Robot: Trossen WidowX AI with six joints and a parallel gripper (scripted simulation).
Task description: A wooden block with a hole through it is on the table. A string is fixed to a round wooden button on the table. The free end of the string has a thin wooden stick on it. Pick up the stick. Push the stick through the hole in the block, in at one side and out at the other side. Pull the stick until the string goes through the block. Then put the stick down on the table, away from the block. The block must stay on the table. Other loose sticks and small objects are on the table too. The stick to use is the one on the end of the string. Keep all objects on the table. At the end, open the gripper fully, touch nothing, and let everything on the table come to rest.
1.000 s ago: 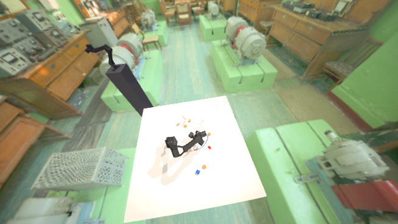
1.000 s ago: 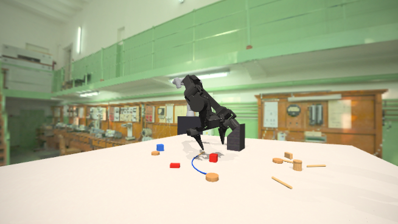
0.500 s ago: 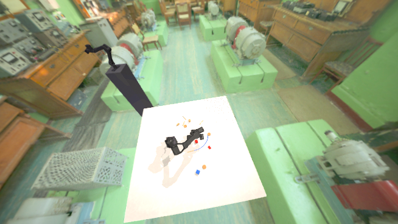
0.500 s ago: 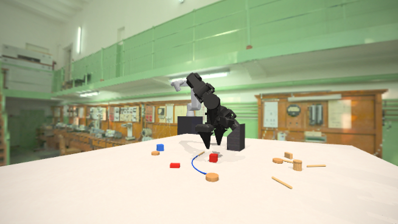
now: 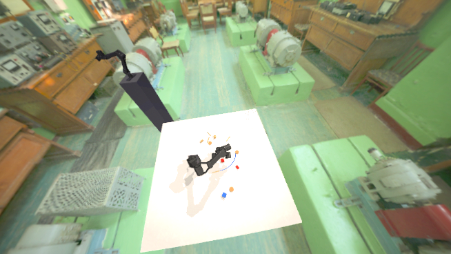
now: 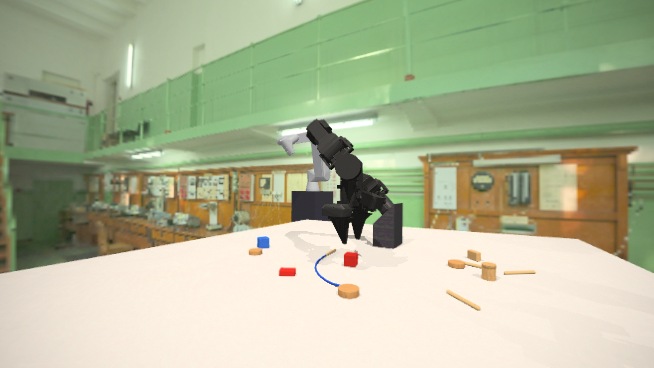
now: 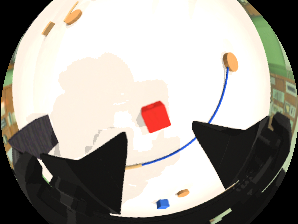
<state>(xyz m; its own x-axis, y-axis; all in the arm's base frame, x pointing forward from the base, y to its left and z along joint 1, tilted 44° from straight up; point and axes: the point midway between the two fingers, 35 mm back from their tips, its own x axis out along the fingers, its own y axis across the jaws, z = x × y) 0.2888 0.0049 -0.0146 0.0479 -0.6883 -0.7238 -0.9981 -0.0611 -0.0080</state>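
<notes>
The red cube lies 5 cm below my gripper tip. Round my gripper tip: thin wooden stick: 11 cm to the right, 6 cm below, 5 cm behind; then flat red piece: 15 cm ahead, 8 cm to the right, 5 cm below; then round wooden button: 16 cm ahead, 9 cm to the left, 5 cm below.
</notes>
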